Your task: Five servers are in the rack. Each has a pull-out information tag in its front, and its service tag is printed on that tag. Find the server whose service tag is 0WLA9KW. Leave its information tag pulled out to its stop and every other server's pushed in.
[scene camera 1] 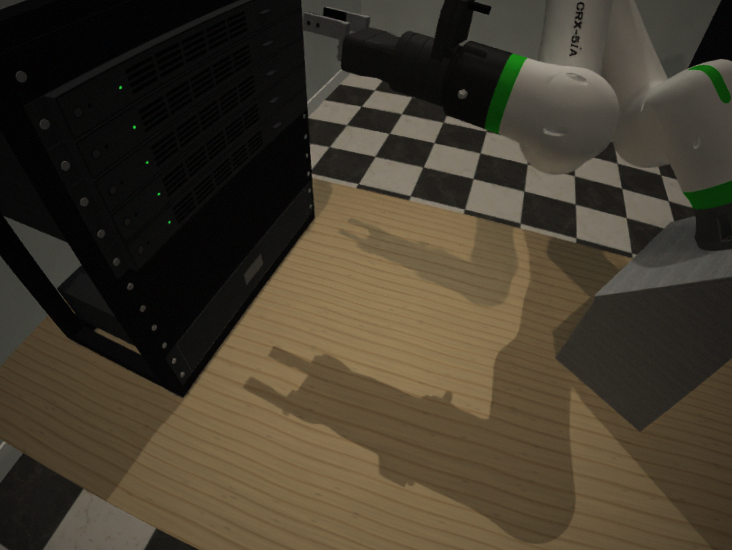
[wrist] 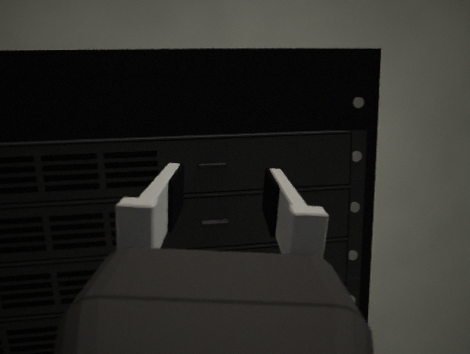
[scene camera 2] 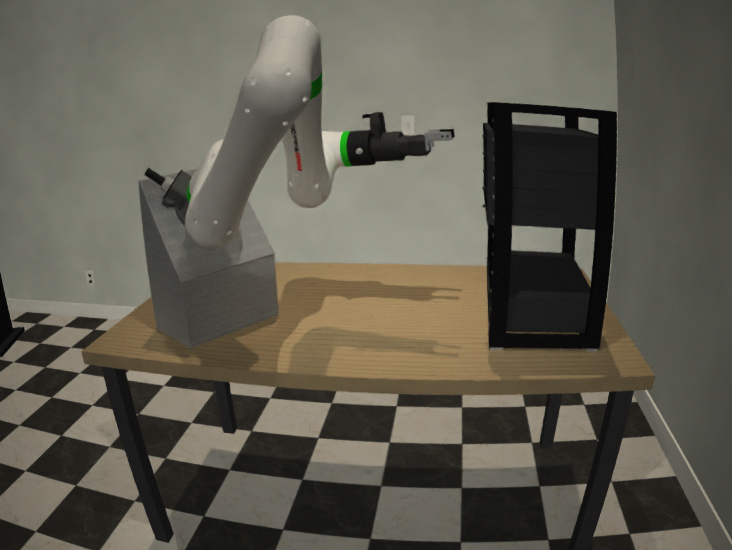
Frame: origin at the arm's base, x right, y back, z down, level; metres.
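Seen in the pictures: gripper, between the fingertips: [scene camera 1: 314, 18] [wrist: 223, 186] [scene camera 2: 452, 134].
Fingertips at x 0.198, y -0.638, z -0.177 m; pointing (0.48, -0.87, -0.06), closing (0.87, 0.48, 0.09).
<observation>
A point is followed by its place in that frame.
The black rack [scene camera 1: 140, 322] @[y -0.867, x -0.091, z 0.108 m] [scene camera 2: 500, 242] @[y -0.687, x 0.372, z 0.057 m] [wrist: 200, 90] @[y -0.729, x 0.229, z -0.233 m] holds five dark servers stacked in its upper part. The top server [wrist: 310, 160] @[y -0.684, x 0.300, z -0.177 m] and second server [wrist: 245, 230] @[y -0.704, x 0.251, z -0.123 m] show in the wrist view, each with a thin tag edge: the top tag [wrist: 212, 164] @[y -0.708, x 0.226, z -0.178 m] and the second tag [wrist: 215, 222] @[y -0.708, x 0.227, z -0.134 m]. In scene camera 1 the tag edges form a column near the right end; all look pushed in. No printing is readable. My gripper [scene camera 1: 313, 16] @[y -0.638, x 0.198, z -0.177 m] [scene camera 2: 453, 133] @[y -0.638, x 0.198, z -0.177 m] [wrist: 223, 186] @[y -0.638, x 0.198, z -0.177 m] is open and empty, a short way in front of the rack. In the wrist view both tags appear between its fingers; its body hides the lower tags.
The rack stands on the wooden table [scene camera 1: 355, 331] @[y -0.577, x 0.049, z 0.325 m] [scene camera 2: 378, 331] @[y -0.445, x 0.174, z 0.325 m]. A black unit [scene camera 2: 547, 307] @[y -0.821, x 0.389, z 0.224 m] sits low in the rack. The arm's grey pedestal [scene camera 1: 650, 348] @[y -0.135, x -0.103, z 0.157 m] [scene camera 2: 227, 301] @[y -0.062, x 0.090, z 0.236 m] stands at the table's other end. A wall [scene camera 2: 414, 59] is behind the table.
</observation>
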